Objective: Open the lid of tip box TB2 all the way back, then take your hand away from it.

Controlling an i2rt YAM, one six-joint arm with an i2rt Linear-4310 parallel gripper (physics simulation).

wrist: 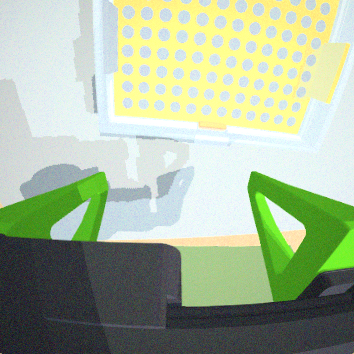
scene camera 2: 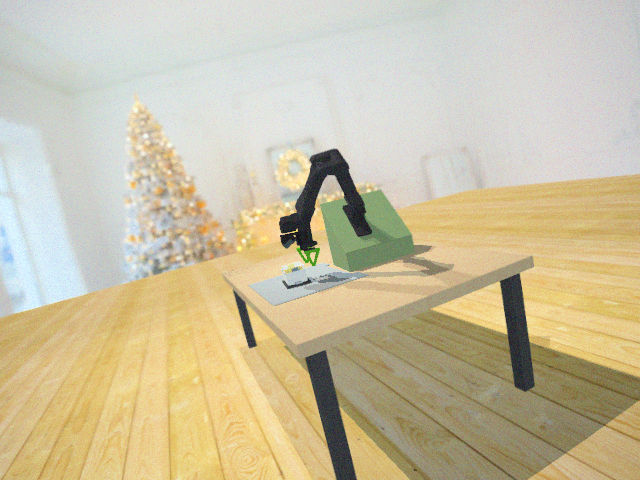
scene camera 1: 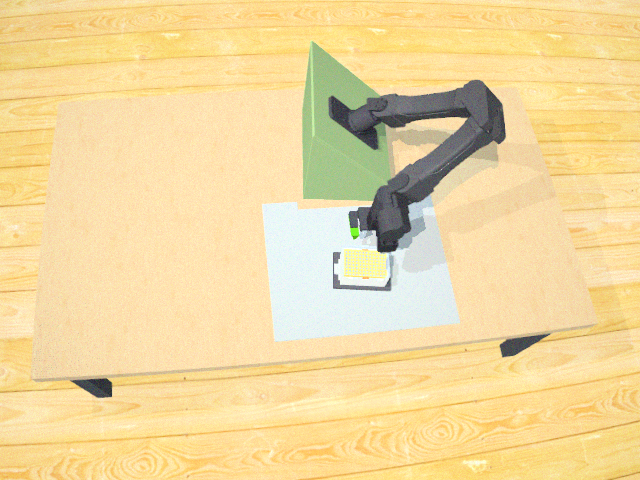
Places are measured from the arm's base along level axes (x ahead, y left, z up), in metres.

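Pixels of known places: gripper, fingertip midpoint: (wrist: 177,179) (scene camera 2: 310,264) (scene camera 1: 371,237); arm's base at its link origin: (scene camera 2: 356,220) (scene camera 1: 352,124).
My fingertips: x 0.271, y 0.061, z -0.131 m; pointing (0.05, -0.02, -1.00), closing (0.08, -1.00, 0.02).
Note:
Ahead of a thing's pixels: the offset from my fingertips to its middle. "pt": to the spot under its first point. Level surfaces: height alone.
A tip box {dx +0.076, dy -0.018, dz -0.025 m} (scene camera 1: 364,264) (scene camera 2: 295,277) (wrist: 209,64) with a yellow grid of round holes and a pale, see-through rim stands on a dark base {pt dx +0.114, dy -0.089, dz -0.056 m} (scene camera 1: 336,283). No TB2 label is readable. The lid's angle cannot be made out, as its clear parts blend with the pale mat. A small orange tab shows on the box edge nearest the fingers in the wrist view. My gripper (scene camera 1: 368,237) (scene camera 2: 310,257) (wrist: 177,179) is wide open, with no object between its green fingers. It hangs above the mat beside that edge, apart from the box. One finger is hidden by the wrist in scene camera 1.
A pale mat {dz -0.064 m} (scene camera 1: 305,310) (scene camera 2: 273,295) (wrist: 40,30) lies under the box on the wooden table {dz -0.067 m} (scene camera 1: 155,232) (scene camera 2: 341,320). A large green wedge block (scene camera 1: 338,160) (scene camera 2: 374,222) (wrist: 220,275) carries the arm's base and stands behind the gripper, bordering the mat.

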